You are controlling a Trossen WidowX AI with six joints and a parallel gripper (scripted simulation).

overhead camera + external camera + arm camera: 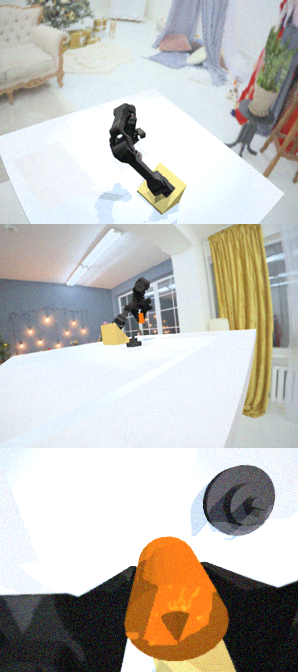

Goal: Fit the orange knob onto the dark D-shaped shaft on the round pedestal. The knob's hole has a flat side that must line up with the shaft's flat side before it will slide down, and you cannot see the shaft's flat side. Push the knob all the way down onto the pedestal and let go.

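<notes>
The pedestal is 10 cm to the right of my gripper tip, 10 cm below it and 2 cm ahead of it. From my gripper tip the other things lie so: orange knob: 2 cm above.
</notes>
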